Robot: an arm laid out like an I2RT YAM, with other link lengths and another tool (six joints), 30 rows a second.
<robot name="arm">
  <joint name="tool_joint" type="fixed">
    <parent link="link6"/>
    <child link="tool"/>
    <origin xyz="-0.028 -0.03 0.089" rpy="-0.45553 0 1.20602"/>
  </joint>
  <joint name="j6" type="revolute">
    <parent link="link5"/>
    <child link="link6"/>
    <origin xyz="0.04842 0 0.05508" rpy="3.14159 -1.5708 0"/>
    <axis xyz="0 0 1"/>
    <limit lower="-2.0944" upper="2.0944"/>
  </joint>
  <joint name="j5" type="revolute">
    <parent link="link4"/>
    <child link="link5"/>
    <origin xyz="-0.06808 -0.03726 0.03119" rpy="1.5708 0 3.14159"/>
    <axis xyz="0 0 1"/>
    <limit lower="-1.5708" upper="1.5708"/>
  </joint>
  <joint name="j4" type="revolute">
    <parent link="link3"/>
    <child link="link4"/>
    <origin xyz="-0.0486 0.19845 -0.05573" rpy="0 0 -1.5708"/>
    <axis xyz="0 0 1"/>
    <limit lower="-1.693" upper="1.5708"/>
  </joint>
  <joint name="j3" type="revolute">
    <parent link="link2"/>
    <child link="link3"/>
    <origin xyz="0 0.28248 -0.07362" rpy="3.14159 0 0"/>
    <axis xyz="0 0 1"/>
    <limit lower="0" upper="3.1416"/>
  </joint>
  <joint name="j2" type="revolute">
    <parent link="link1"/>
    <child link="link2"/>
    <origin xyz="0.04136 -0.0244 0.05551" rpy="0 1.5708 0"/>
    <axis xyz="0 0 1"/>
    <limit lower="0" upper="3.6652"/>
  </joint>
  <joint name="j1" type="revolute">
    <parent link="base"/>
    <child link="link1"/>
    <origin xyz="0 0 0.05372" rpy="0 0 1.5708"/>
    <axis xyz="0 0 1"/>
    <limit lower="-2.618" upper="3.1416"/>
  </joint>
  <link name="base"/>
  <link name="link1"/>
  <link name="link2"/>
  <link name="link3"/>
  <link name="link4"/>
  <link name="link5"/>
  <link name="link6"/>
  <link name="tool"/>
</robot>
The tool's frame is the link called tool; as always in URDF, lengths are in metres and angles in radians.
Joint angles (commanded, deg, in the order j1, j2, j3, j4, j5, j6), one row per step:
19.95 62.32 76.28 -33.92 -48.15 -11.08
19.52 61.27 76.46 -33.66 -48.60 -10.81
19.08 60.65 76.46 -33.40 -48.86 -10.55
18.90 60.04 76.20 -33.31 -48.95 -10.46
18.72 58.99 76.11 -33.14 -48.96 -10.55
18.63 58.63 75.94 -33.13 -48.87 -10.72
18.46 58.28 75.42 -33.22 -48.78 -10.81
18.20 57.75 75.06 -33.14 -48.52 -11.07
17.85 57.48 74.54 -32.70 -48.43 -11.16
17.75 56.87 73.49 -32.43 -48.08 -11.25
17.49 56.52 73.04 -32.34 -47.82 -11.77
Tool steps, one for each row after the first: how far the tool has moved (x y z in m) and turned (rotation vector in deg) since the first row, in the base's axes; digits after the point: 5 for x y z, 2 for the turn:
-0.00480 -0.00286 0.00598 0.73 -1.11 -0.06
-0.00699 -0.00515 0.00906 1.19 -1.67 -0.31
-0.00944 -0.00663 0.00998 1.39 -2.00 -0.42
-0.01421 -0.00897 0.01379 1.72 -3.15 -0.57
-0.01552 -0.00990 0.01411 1.70 -3.50 -0.71
-0.01619 -0.01097 0.01191 1.55 -3.35 -0.95
-0.01737 -0.01285 0.01183 1.46 -3.86 -1.40
-0.01688 -0.01427 0.01094 1.45 -4.13 -1.82
-0.01772 -0.01561 0.00735 1.26 -4.09 -2.23
-0.01799 -0.01706 0.00622 0.98 -4.58 -2.63

